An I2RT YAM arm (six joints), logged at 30 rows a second.
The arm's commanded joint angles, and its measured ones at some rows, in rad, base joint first. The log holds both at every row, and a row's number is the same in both.
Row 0, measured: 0.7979, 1.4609, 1.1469, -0.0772, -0.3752, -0.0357
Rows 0 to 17, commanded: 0.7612, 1.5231, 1.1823, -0.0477, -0.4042, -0.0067; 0.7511, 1.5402, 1.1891, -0.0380, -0.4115, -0.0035; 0.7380, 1.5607, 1.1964, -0.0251, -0.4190, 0.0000; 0.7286, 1.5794, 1.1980, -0.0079, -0.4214, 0.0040; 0.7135, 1.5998, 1.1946, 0.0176, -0.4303, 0.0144; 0.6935, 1.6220, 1.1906, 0.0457, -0.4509, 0.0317; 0.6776, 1.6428, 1.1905, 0.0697, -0.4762, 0.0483; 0.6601, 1.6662, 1.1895, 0.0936, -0.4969, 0.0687; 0.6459, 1.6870, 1.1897, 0.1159, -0.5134, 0.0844; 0.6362, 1.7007, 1.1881, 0.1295, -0.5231, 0.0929; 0.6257, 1.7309, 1.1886, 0.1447, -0.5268, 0.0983; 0.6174, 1.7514, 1.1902, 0.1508, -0.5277, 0.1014; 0.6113, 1.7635, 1.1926, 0.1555, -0.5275, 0.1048; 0.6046, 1.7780, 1.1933, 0.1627, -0.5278, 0.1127; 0.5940, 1.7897, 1.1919, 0.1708, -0.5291, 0.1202; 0.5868, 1.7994, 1.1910, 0.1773, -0.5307, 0.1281; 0.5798, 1.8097, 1.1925, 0.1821, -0.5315, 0.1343; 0.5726, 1.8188, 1.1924, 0.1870, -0.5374, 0.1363
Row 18, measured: 0.5842, 1.8084, 1.1751, 0.1200, -0.4969, 0.1036
